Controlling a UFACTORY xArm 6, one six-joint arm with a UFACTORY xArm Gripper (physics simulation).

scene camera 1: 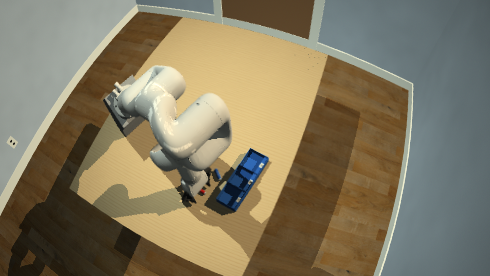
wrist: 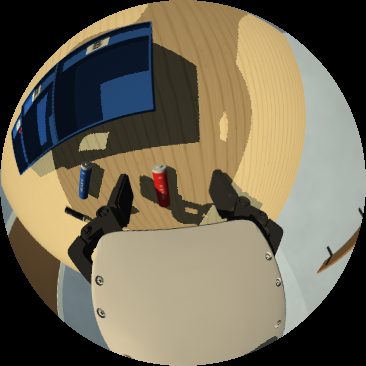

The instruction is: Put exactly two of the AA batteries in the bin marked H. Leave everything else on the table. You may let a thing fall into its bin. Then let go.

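Places are measured from the arm's base along level axes (x ahead, y up, z right), in metres.
Where they show: gripper, fingertip midpoint: point(scene camera 1: 200, 192) point(wrist: 170, 182).
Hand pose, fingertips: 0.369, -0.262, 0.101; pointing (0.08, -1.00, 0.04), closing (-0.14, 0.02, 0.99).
After its pixels a point has its place, as x, y, z.
My gripper point(scene camera 1: 198, 188) @(0.369, -0.262, 0.101) point(wrist: 170, 182) @(0.369, -0.262, 0.101) is open and empty, pointing down above a red battery point(scene camera 1: 202, 192) @(0.375, -0.263, 0.095) point(wrist: 160, 186) @(0.367, -0.262, 0.090). In the wrist view the red battery lies between and beyond the fingertips. A blue battery point(scene camera 1: 217, 174) @(0.390, -0.263, -0.001) point(wrist: 85, 181) @(0.391, -0.263, 0.005) lies on the table outside the left finger. A dark battery point(wrist: 75, 213) @(0.341, -0.270, -0.065) is partly hidden behind that finger. The bin marked H point(scene camera 1: 256, 161) @(0.496, -0.269, -0.123) point(wrist: 17, 145) is the end compartment of the blue bin row, farthest from the red battery; a small red bit shows beside its label. Its inside is mostly hidden in the wrist view.
The middle compartment point(scene camera 1: 240, 181) @(0.481, -0.269, -0.019) point(wrist: 42, 120) @(0.491, -0.269, -0.049) and the compartment marked B point(scene camera 1: 227, 199) @(0.473, -0.269, 0.072) point(wrist: 125, 92) @(0.463, -0.269, 0.075) make up the rest of the blue row. Its walls stand beyond the batteries. The row casts a dark shadow on the table point(scene camera 1: 270, 110) @(0.441, -0.276, -0.368) point(wrist: 277, 100) @(0.463, -0.276, 0.262).
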